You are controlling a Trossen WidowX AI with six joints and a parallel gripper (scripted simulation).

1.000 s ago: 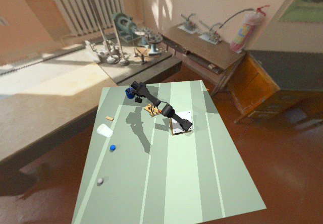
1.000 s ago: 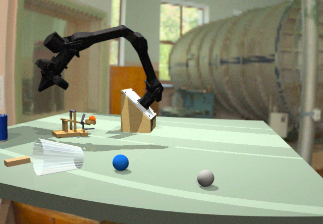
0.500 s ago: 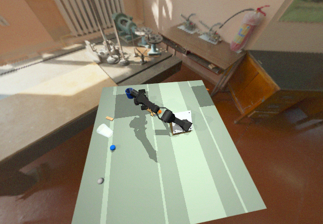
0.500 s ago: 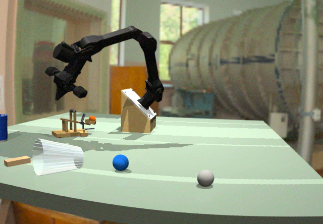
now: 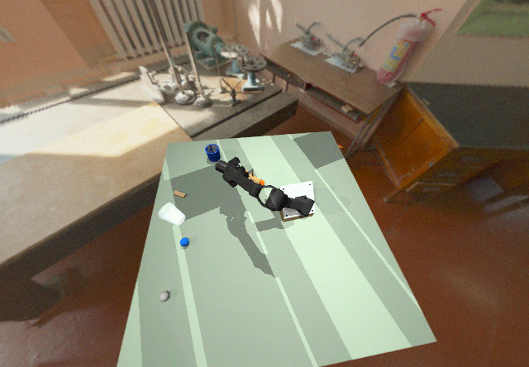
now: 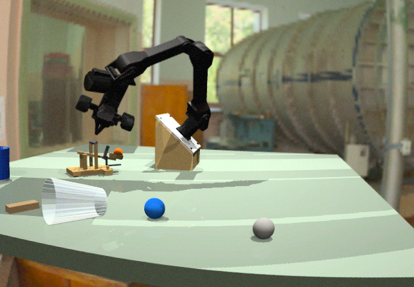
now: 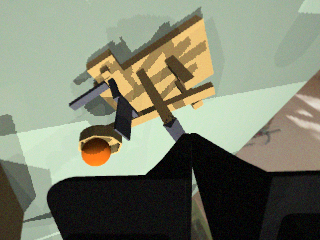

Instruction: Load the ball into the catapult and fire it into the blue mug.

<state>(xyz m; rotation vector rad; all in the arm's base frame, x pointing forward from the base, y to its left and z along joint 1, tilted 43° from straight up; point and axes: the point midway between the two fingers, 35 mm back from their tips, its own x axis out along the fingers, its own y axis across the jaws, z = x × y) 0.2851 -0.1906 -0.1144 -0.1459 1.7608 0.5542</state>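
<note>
My gripper tip is now 100 mm past the orange ball, 40 mm to the right of it and 70 mm above it. Also, from my gripper tip: blue mug 180 mm ahead, 270 mm to the right, 100 mm below; then wooden catapult 40 mm behind, 80 mm below; then small wooden block 410 mm ahead, 10 mm to the right, 130 mm below.
</note>
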